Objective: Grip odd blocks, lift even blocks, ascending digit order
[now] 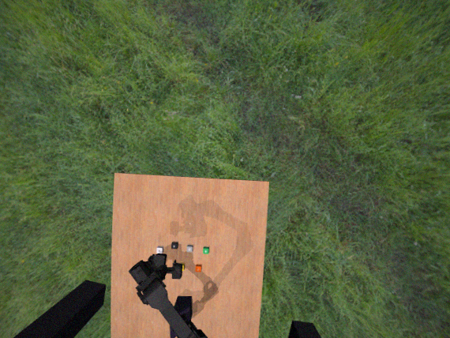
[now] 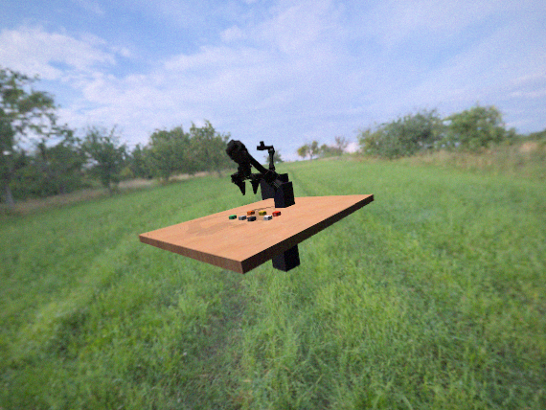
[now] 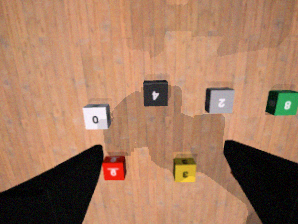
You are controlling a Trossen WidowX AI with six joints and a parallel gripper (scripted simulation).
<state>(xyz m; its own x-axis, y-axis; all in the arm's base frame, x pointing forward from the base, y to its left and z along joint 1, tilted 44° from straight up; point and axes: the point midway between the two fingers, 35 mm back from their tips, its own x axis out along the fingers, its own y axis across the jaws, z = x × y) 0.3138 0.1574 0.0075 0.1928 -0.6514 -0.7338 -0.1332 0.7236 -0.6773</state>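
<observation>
Right now my gripper tip is 30 mm past the white block, 80 mm to the right of it and 120 mm above it. Also, from my gripper tip: grey block (10 mm ahead, 90 mm to the right, 120 mm below); then yellow block (110 mm behind, 60 mm to the right, 120 mm below); then black block (10 mm ahead, 120 mm below).
</observation>
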